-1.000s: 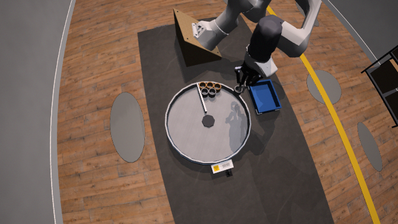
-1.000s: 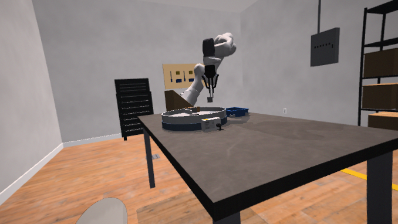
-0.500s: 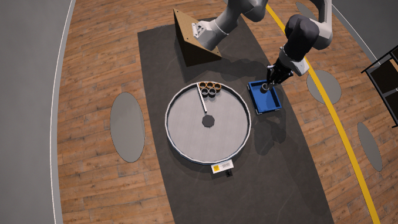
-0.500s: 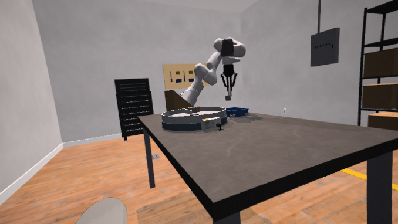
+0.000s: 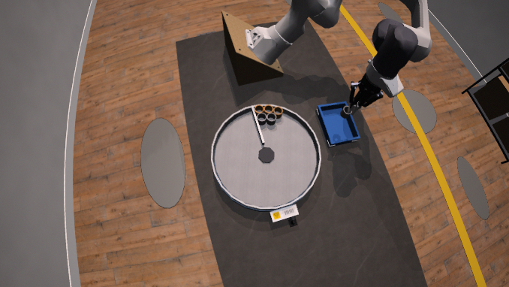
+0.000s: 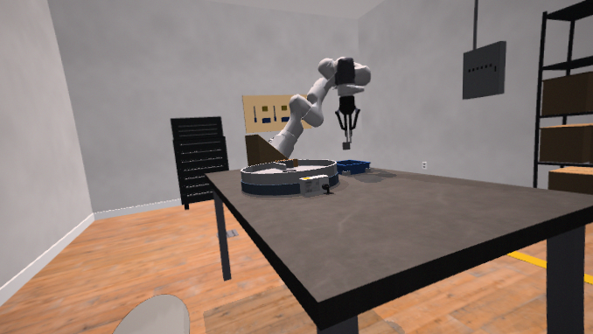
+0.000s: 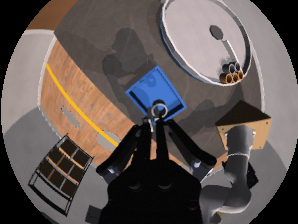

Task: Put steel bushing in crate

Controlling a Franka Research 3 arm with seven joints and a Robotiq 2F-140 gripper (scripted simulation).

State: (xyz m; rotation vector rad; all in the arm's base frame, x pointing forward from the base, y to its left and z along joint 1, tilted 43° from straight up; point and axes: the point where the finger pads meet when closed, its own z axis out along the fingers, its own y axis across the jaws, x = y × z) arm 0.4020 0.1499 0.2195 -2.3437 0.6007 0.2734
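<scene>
The blue crate is 16 cm below my hand, 1 cm to the right of it and 1 cm behind it. The rest, counted from my hand: round turning table 36 cm to the right, 13 cm below, 6 cm ahead.
</scene>
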